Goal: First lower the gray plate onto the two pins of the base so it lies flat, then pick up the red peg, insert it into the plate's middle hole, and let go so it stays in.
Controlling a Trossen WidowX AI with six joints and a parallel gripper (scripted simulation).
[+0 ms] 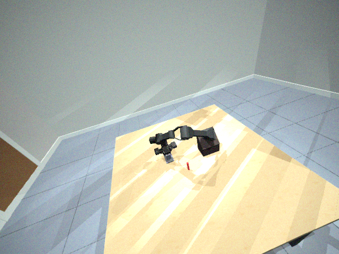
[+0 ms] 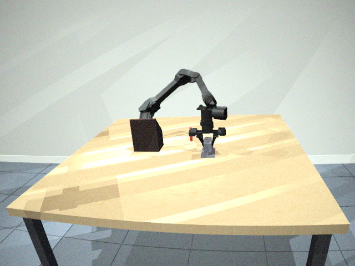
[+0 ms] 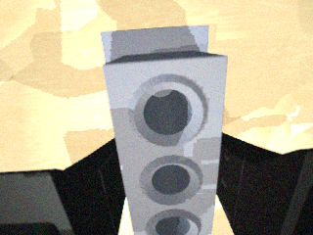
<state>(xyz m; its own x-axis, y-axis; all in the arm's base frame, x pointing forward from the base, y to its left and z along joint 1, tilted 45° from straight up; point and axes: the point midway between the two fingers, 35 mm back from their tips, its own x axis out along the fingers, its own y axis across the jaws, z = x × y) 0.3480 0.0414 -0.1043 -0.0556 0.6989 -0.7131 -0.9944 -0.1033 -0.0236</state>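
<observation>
Right now the red peg is 13 cm behind my gripper tip, 18 cm to the left of it and 1 cm above it. The rest, counted from my gripper tip: gray plate: 3 cm above.
</observation>
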